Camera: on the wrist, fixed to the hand. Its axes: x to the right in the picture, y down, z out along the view.
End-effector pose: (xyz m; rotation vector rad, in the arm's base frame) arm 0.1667 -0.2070 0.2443 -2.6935 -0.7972 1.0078
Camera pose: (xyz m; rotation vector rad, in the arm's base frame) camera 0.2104 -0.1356 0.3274 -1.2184 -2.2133 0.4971
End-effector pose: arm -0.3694 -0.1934 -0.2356 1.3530 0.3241 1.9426
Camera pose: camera -0.4275 -0.1143 -0.3009 0.6127 0.9615 0.6029
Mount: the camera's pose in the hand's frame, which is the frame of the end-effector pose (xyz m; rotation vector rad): 0.0187 -0.0684 -0.0942 -0.0280 -0.0093 -1.5540
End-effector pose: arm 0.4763 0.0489 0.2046 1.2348 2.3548 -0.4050
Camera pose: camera 0.3866 0.0664 0.2791 -0.8526 2.7834 -0.7625
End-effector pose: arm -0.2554 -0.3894 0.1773 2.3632 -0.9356 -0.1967
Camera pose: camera -0.1703 -0.3181 0.2169 2.4893 1.0567 -0.7557
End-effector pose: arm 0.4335 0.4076 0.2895 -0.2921 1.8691 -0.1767
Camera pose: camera 0.3462 0.3344 0.3201 -1.6931 1.2387 -1.1610
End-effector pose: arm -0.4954 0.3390 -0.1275 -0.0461 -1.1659 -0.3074
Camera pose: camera -0.4222 0.2512 -0.1564 0.8720 -0.9932 -1.6743
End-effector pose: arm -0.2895 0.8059 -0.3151 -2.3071 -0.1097 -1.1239
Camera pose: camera -0.3645 0.8109 -0.2242 1.7427 1.8556 1.4577
